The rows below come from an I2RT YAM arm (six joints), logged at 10 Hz.
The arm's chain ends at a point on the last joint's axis. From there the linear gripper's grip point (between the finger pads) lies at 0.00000 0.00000 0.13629 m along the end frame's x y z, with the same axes.
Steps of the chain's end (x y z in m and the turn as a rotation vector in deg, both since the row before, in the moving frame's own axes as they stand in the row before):
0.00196 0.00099 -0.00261 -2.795 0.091 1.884
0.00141 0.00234 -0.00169 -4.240 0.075 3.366
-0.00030 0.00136 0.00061 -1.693 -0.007 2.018
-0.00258 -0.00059 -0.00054 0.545 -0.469 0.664
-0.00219 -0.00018 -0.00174 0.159 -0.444 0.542
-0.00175 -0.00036 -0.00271 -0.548 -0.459 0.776
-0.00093 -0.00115 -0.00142 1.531 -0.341 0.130
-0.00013 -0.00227 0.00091 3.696 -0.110 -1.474
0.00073 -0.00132 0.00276 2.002 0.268 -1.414
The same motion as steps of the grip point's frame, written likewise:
0.00207 0.00764 -0.00277 -2.795 0.091 1.884
0.00129 0.01242 -0.00206 -4.240 0.075 3.366
-0.00039 0.00539 0.00055 -1.693 -0.007 2.018
-0.00369 -0.00189 -0.00055 0.545 -0.469 0.664
-0.00324 -0.00056 -0.00174 0.159 -0.444 0.542
-0.00285 0.00094 -0.00272 -0.548 -0.459 0.776
-0.00174 -0.00479 -0.00147 1.531 -0.341 0.130
-0.00050 -0.01105 0.00063 3.696 -0.110 -1.474
0.00131 -0.00609 0.00268 2.002 0.268 -1.414

